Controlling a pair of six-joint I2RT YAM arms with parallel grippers.
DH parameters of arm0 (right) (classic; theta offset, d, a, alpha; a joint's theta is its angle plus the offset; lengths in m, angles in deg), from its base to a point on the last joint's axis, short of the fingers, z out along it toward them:
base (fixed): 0 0 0 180
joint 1: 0 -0.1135 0.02 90
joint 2: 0 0 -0.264 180
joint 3: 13.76 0 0.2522 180
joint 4: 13.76 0 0.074 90
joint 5: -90 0 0 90
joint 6: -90 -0.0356 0 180
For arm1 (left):
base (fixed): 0 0 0 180
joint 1: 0 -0.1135 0.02 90
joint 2: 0 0 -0.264 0
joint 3: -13.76 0 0.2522 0
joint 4: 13.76 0 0.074 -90
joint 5: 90 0 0 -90
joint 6: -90 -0.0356 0 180
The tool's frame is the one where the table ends.
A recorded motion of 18 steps. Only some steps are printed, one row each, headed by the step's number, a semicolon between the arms.
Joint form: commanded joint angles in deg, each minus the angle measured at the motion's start. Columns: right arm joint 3, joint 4, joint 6, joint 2, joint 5, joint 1; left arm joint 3, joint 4, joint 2, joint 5, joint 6, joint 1.
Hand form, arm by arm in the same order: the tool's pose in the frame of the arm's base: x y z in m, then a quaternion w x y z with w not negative. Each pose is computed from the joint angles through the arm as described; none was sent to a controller.
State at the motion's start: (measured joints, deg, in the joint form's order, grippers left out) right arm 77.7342 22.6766 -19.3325 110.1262 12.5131 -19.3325; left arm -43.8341 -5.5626 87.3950 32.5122 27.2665 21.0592
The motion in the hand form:
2: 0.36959 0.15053 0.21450 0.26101 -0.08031 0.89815 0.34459; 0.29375 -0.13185 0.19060 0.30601 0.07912 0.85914 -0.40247
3: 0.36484 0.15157 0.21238 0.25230 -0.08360 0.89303 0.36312; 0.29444 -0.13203 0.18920 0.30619 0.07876 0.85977 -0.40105
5: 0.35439 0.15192 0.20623 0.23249 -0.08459 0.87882 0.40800; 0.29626 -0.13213 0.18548 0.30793 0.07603 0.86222 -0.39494
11: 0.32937 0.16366 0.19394 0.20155 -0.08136 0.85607 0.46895; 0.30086 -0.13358 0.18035 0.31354 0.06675 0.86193 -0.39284
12: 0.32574 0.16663 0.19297 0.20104 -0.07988 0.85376 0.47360; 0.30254 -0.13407 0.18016 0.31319 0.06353 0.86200 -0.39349
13: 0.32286 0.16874 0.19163 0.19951 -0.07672 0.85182 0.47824; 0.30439 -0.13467 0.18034 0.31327 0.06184 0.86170 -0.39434
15: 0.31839 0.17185 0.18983 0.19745 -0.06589 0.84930 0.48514; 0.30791 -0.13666 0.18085 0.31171 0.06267 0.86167 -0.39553
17: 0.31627 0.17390 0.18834 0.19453 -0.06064 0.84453 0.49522; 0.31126 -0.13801 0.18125 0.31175 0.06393 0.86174 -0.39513
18: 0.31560 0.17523 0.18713 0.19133 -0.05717 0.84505 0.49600; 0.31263 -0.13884 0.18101 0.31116 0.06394 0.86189 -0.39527
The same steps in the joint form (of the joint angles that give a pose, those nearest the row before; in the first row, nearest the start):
2: -5.42 -9.14 -2.12 -5.69 16.36 -0.36; -1.80 -3.30 2.22 -0.69 -0.12 -0.23
3: -6.91 -10.34 -2.91 -6.29 18.61 -0.56; -1.80 -3.53 2.54 -0.86 -0.19 -0.23
5: -10.83 -14.23 -5.64 -7.65 23.93 -0.73; -1.78 -4.07 3.35 -1.64 -0.35 -0.25
11: -18.68 -23.56 -12.74 -10.19 29.33 -3.39; -1.84 -6.33 4.97 -2.63 0.62 -0.21
12: -19.68 -25.10 -13.92 -10.56 29.21 -4.05; -2.17 -6.47 5.36 -2.71 1.01 -0.22
13: -20.58 -26.53 -15.14 -10.80 29.19 -4.53; -2.58 -6.56 5.74 -2.72 1.25 -0.24
15: -22.04 -28.99 -17.74 -11.22 28.75 -5.30; -3.58 -6.28 6.52 -2.56 1.29 -0.15
17: -23.00 -31.27 -19.69 -11.25 29.21 -5.71; -4.48 -6.03 7.22 -2.54 1.13 -0.14
18: -23.13 -31.55 -20.33 -11.11 29.08 -5.95; -4.83 -6.00 7.58 -2.54 1.16 -0.09

